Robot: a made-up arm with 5 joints. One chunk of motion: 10 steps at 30 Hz.
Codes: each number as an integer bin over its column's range. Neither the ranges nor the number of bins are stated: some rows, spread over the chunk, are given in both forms.
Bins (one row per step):
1: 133 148 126 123 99 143
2: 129 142 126 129 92 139
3: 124 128 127 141 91 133
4: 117 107 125 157 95 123
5: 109 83 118 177 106 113
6: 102 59 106 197 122 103
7: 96 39 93 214 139 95
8: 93 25 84 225 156 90
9: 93 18 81 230 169 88
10: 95 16 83 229 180 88
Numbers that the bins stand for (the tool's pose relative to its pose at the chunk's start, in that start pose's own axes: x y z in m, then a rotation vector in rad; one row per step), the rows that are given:
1: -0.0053 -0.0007 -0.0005 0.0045 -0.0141 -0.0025
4: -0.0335 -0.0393 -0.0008 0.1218 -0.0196 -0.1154
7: -0.0706 -0.1033 -0.0108 0.3185 0.0408 -0.2735
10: -0.0724 -0.1249 -0.0140 0.3703 0.0971 -0.3131
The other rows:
2: -0.0124 -0.0064 -0.0005 0.0252 -0.0237 -0.0251
3: -0.0212 -0.0195 -0.0002 0.0666 -0.0251 -0.0589
5: -0.0476 -0.0619 -0.0030 0.1908 -0.0045 -0.1719
6: -0.0600 -0.0845 -0.0067 0.2598 0.0175 -0.2284
8: -0.0759 -0.1165 -0.0136 0.3565 0.0641 -0.3018
9: -0.0759 -0.1231 -0.0146 0.3737 0.0820 -0.3131

